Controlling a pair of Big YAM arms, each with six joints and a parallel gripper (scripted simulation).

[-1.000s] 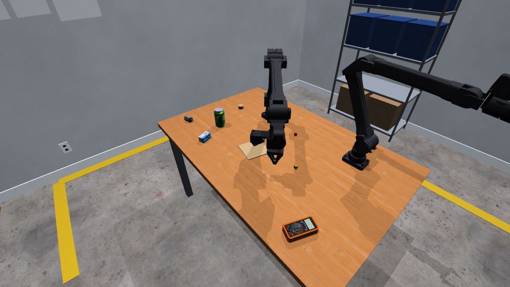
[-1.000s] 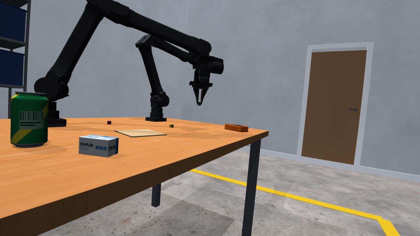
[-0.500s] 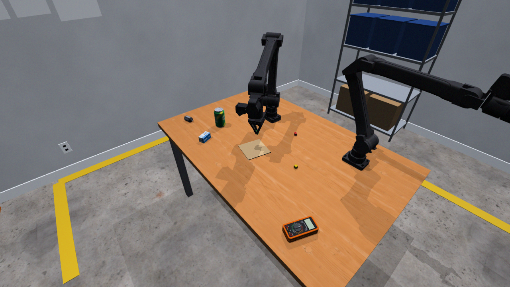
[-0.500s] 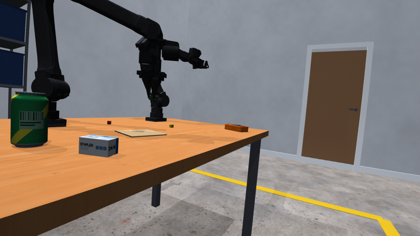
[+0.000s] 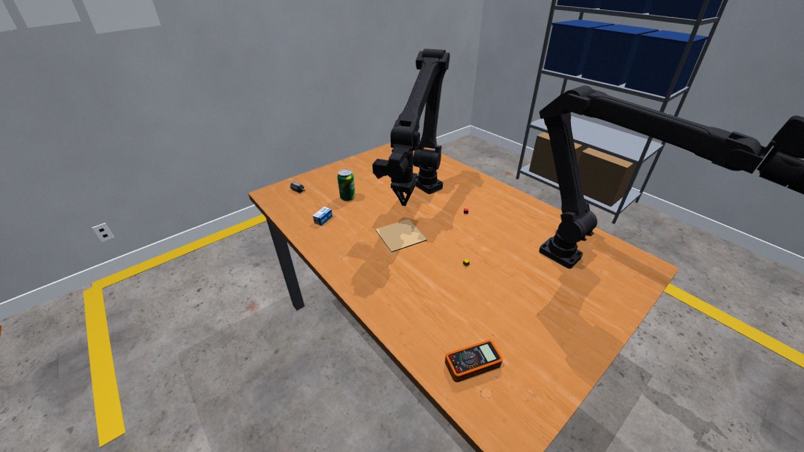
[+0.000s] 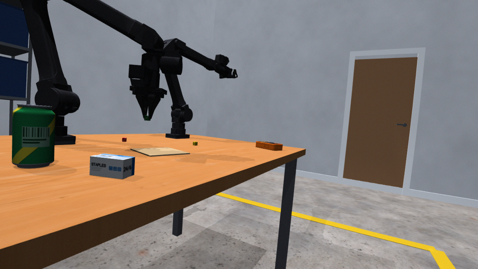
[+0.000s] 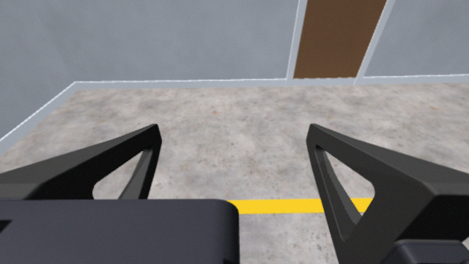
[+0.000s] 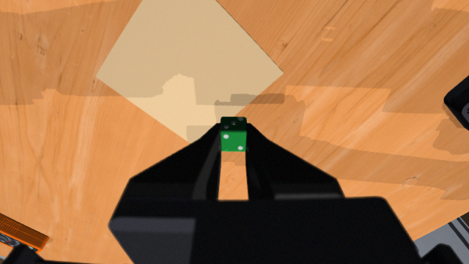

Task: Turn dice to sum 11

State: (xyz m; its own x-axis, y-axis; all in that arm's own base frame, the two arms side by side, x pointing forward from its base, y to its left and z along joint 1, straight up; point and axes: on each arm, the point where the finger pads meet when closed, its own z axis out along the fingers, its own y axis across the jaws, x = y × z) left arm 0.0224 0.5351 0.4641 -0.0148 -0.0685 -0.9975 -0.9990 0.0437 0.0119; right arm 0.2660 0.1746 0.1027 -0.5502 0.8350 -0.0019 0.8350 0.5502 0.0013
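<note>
Now: the tan mat 11 cm below my right hand, 4 cm ahead of it and 2 cm to the left of it. Round my right hand: yellow die: 28 cm to the left, 11 cm below, 1 cm behind; red die: 24 cm behind, 11 cm below, 10 cm to the left; green die: 1 cm below.
</note>
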